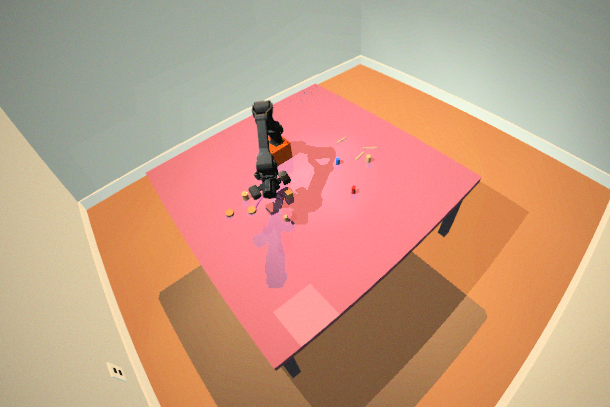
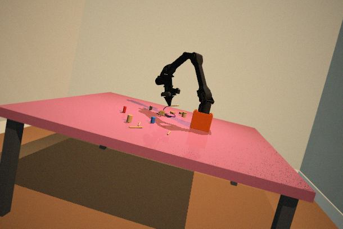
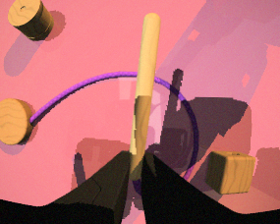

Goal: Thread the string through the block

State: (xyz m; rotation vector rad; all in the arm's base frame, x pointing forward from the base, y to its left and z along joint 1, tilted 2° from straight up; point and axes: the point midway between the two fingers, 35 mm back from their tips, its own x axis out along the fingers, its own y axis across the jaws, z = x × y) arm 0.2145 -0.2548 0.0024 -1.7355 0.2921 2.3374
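The wooden block lies 80 mm to the left of my gripper tip, 50 mm below it and 40 mm ahead of it. The rest, counted from my gripper tip: round wooden button (100 mm to the right, 50 mm below, 40 mm behind); then thin wooden stick (10 mm behind, 10 mm above); then red peg (280 mm to the left, 270 mm ahead, 40 mm below).
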